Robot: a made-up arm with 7 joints. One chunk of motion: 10 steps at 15 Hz.
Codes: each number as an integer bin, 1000 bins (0 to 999) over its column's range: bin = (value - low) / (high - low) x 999, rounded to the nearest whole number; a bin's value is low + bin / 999 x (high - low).
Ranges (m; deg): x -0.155..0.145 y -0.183..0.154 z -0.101..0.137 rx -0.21..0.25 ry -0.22..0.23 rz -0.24..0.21
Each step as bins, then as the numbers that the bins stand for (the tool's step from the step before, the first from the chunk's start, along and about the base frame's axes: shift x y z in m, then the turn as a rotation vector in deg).
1 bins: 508 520 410 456 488 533
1 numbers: -0.00245 -0.00758 -0.00332 0.000 0.000 0.000
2 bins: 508 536 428 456 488 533
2 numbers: -0.00245 -0.00219 0.00097 0.000 0.000 0.000
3 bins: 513 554 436 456 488 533
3 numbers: -0.00095 0.00388 0.00287 0.000 0.000 0.000
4 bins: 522 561 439 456 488 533
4 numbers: 0.00176 0.00625 0.00359 0.000 0.000 0.000
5 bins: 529 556 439 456 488 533
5 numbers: 0.00386 0.00456 0.00359 0.000 0.000 0.000
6 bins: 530 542 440 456 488 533
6 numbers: 0.00416 -0.00016 0.00382 0.000 0.000 0.000
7 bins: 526 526 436 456 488 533
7 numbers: 0.00296 -0.00556 0.00287 0.000 0.000 0.000
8 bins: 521 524 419 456 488 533
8 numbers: 0.00146 -0.00624 -0.00118 0.000 0.000 0.000
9 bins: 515 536 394 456 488 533
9 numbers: -0.00035 -0.00219 -0.00713 0.000 0.000 0.000
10 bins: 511 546 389 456 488 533
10 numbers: -0.00155 0.00119 -0.00833 0.000 0.000 0.000
